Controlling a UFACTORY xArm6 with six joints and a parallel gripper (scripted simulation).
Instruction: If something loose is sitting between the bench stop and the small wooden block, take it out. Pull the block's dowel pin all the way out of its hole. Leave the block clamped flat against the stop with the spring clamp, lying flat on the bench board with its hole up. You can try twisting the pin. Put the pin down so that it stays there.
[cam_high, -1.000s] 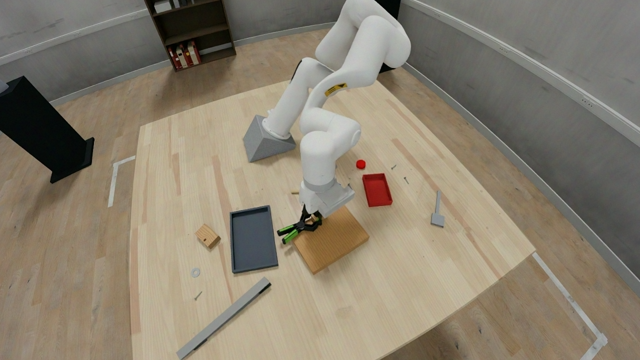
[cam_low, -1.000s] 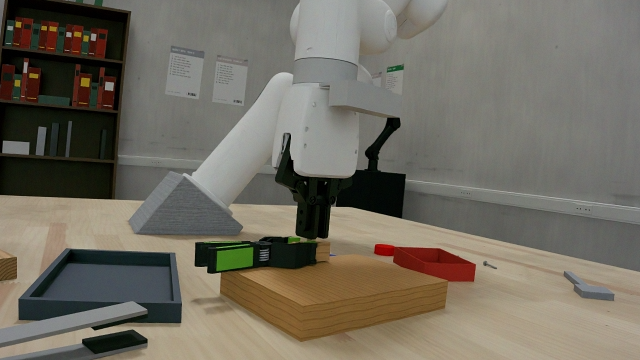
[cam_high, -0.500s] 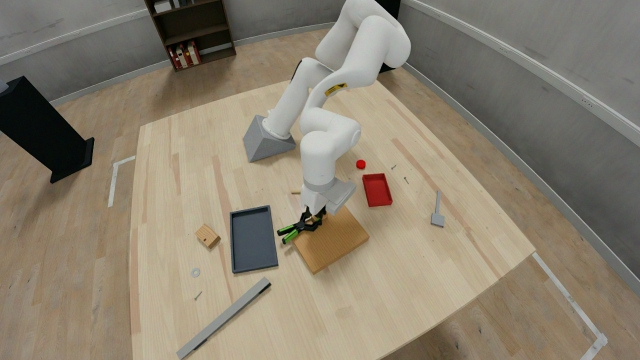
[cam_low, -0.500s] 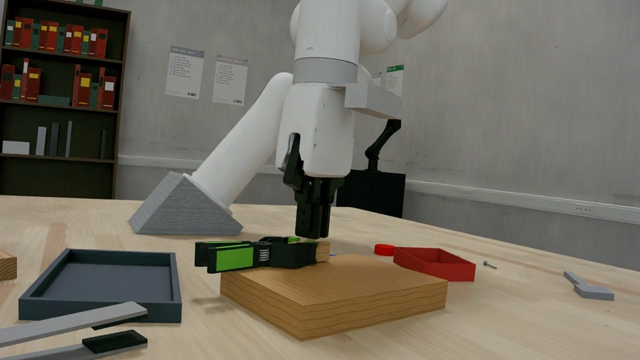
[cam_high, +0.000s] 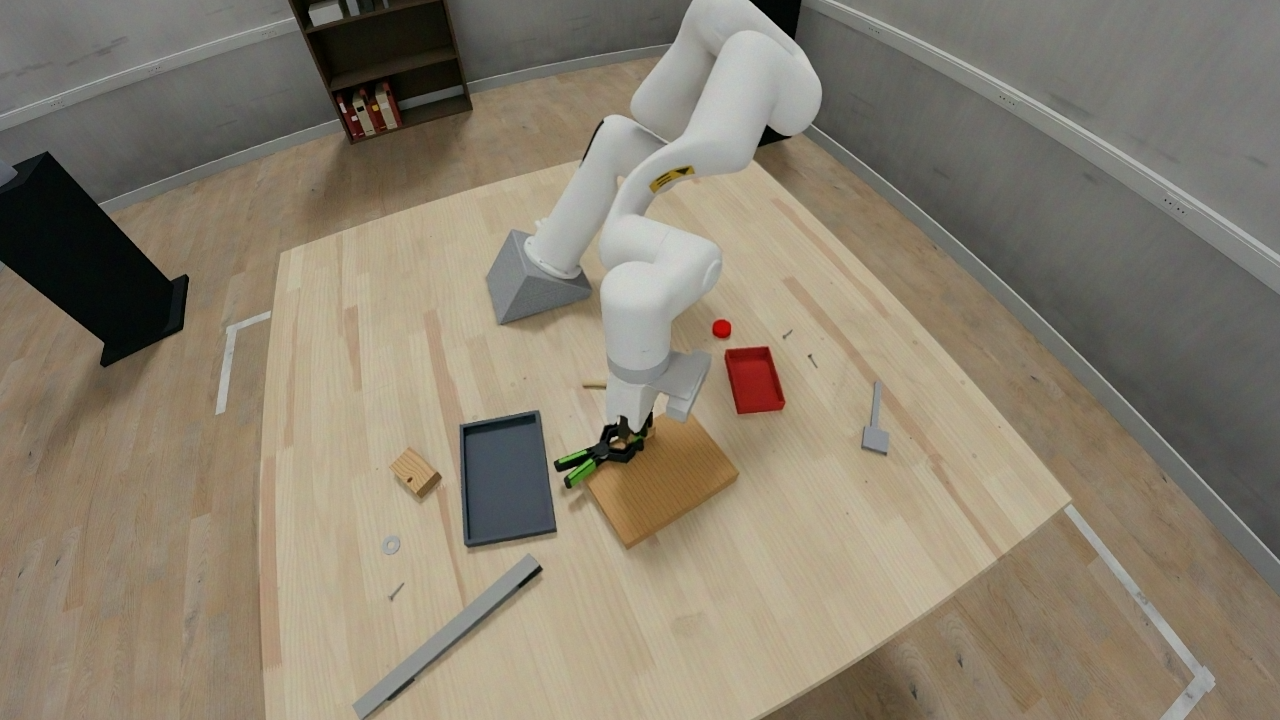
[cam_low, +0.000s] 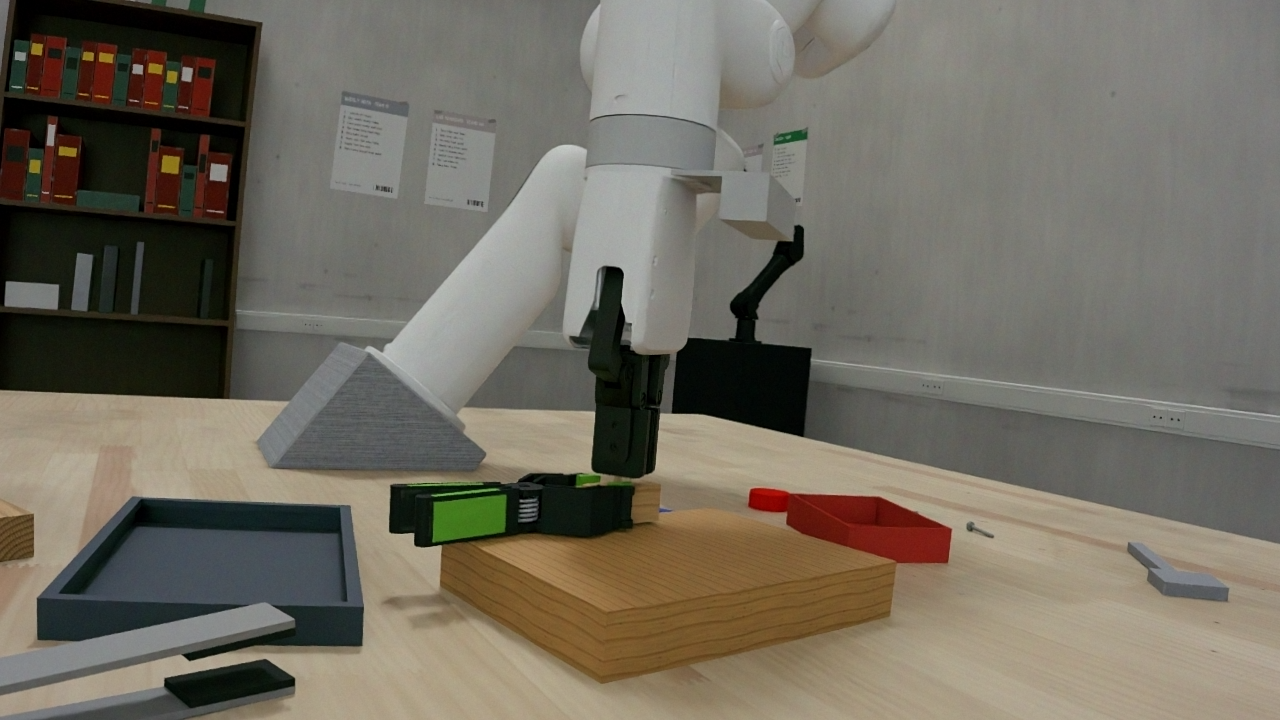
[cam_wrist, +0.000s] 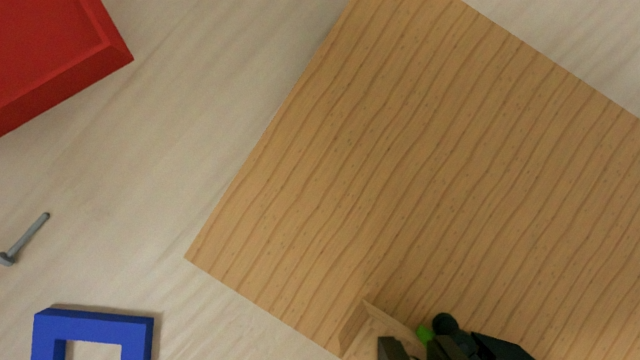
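Right now the dowel pin is 20 mm below my hand. Also, from my hand: loose dowel (130 mm behind, 80 mm below, 10 mm to the left); then bench board (60 mm below, 60 mm ahead, 10 mm to the right); then small wooden block (40 mm below).
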